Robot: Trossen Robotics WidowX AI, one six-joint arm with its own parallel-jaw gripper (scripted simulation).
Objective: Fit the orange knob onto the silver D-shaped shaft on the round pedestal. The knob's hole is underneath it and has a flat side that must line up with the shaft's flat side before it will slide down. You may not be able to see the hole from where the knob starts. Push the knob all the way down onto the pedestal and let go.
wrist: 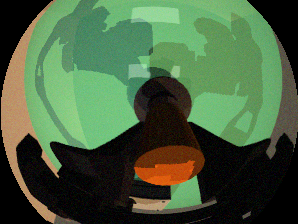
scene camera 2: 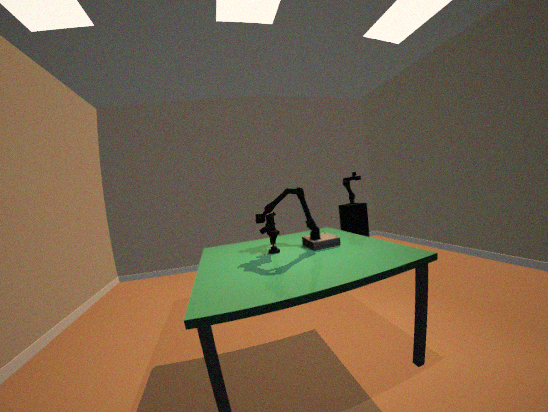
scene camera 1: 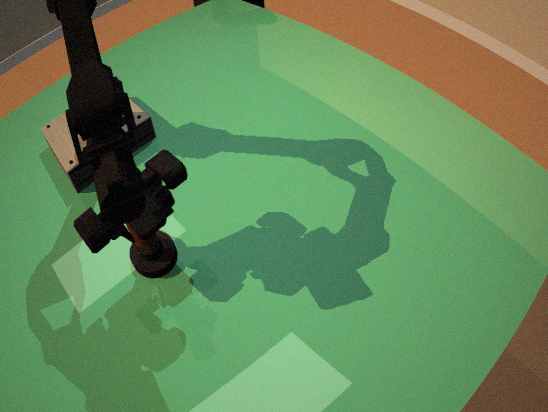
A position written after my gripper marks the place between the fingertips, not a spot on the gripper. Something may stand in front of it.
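An orange knob is held in my gripper (scene camera 1: 143, 232), and I can also see the gripper in the wrist view (wrist: 165, 126). There is a pedestal (scene camera 1: 156, 260) here too, and the wrist view (wrist: 163, 89) shows me the pedestal as well.
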